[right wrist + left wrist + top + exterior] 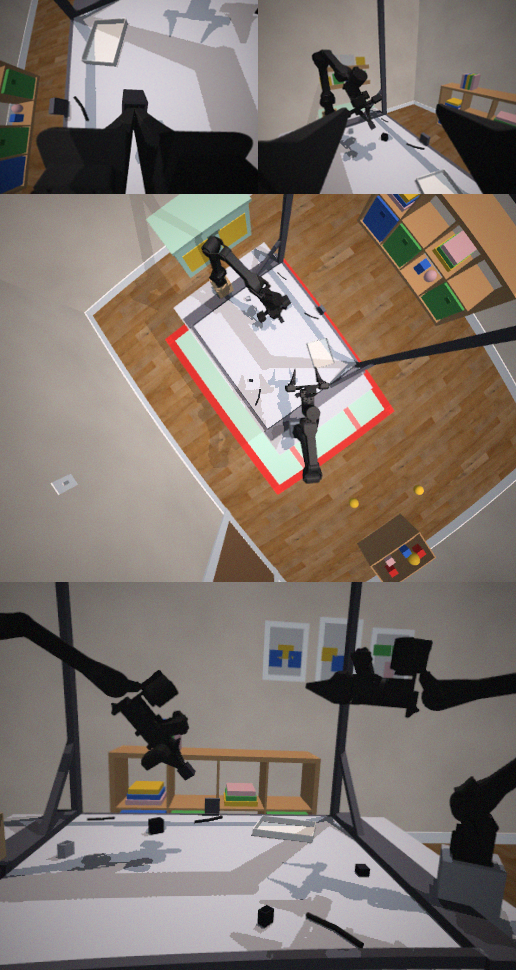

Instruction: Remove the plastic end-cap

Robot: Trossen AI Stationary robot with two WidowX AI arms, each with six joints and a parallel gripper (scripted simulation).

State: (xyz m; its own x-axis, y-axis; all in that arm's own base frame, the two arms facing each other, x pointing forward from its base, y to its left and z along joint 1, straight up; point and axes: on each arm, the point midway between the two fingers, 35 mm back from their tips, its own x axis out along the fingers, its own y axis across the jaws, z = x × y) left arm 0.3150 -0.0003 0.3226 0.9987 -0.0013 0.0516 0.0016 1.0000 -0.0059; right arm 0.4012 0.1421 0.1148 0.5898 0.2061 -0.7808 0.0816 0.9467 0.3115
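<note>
Right now my right hand is 3 cm above the black end-cap, 2 cm to the right of it and 1 cm past it.
Now: the black end-cap 33 cm to the right of my left hand, 21 cm below it and 7 cm behind it.
</note>
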